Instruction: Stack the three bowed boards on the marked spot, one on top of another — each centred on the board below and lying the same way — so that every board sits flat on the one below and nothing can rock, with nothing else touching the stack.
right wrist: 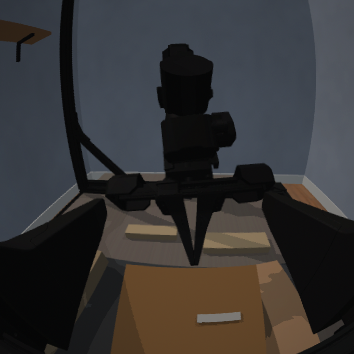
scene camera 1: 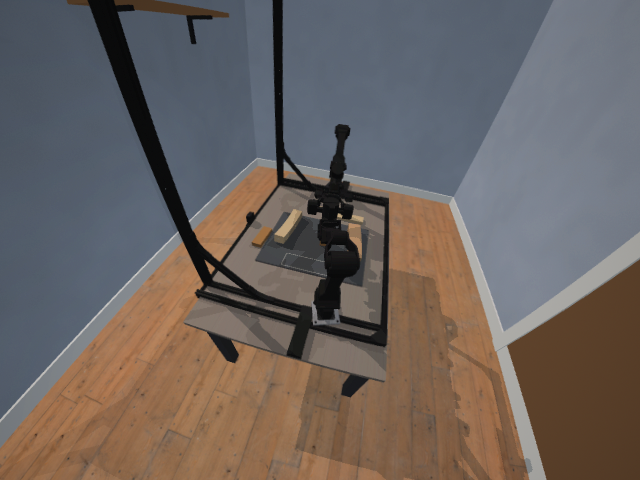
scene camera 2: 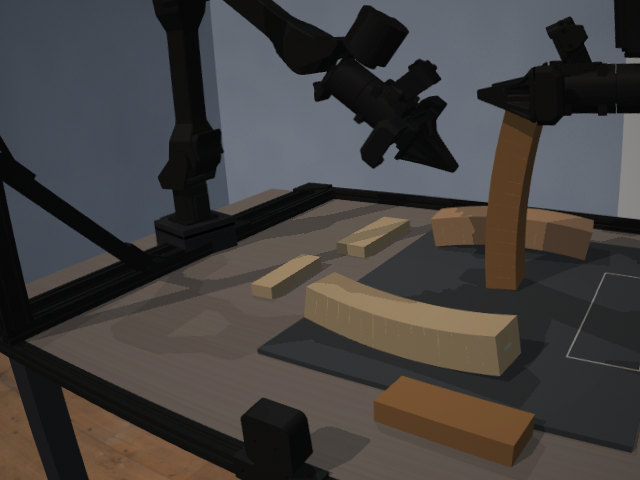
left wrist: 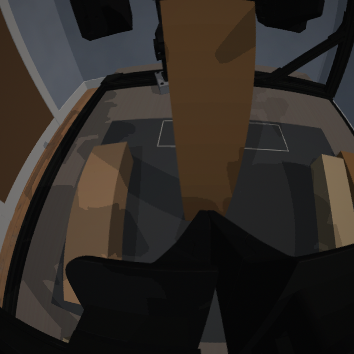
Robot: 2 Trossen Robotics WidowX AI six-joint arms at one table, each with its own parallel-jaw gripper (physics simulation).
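Frame: origin at the left arm's base, x left, y back, z up, level; millimetres.
Seen in the pictures: left gripper, fingertip midpoint: (right wrist: 194, 265) (scene camera 2: 456, 169) (left wrist: 205, 217); right gripper, fingertip midpoint: (right wrist: 185, 203) (scene camera 2: 485, 91); left arm's base, link origin: (scene camera 2: 193, 218); right arm's base, link origin: (scene camera 1: 325, 311).
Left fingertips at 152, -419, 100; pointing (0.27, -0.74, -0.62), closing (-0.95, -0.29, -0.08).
Note:
Offsets run from my left fingertips to a thing's top centre, as dx, dy, dz. "spot": to the spot under its first point. Level surfaces: height alone.
A dark brown bowed board {+17, -82, +96} (scene camera 2: 507, 205) (left wrist: 211, 105) (right wrist: 189, 309) stands on end on the dark mat {dz -145} (scene camera 2: 347, 348). Its top end is between the wide-open fingers of my right gripper (scene camera 2: 528, 102) (right wrist: 189, 281). I cannot tell if they touch it. My left gripper (scene camera 2: 449, 166) (left wrist: 205, 217) (right wrist: 194, 265) is shut and empty in the air, its tip close to the board's upper face. A pale bowed board {-197, -70, -94} (scene camera 2: 409, 329) (left wrist: 337, 200) (scene camera 1: 288, 226) lies on the mat. A mid-brown bowed board {+143, -2, -90} (scene camera 2: 461, 226) (left wrist: 98, 197) lies behind the standing one. The marked spot {spot: -75, -212, -145} (left wrist: 267, 149) is a white outline on the mat.
Two pale flat blocks {-150, +178, -134} (scene camera 2: 285, 276) {+51, +196, -134} (scene camera 2: 372, 236) lie on the table beyond the mat. They also show in the right wrist view (right wrist: 151, 230) (right wrist: 239, 240). A brown block {-281, -195, -130} (scene camera 2: 453, 419) (scene camera 1: 262, 235) lies at the mat's near edge. A black frame rail (scene camera 2: 128, 281) rims the table.

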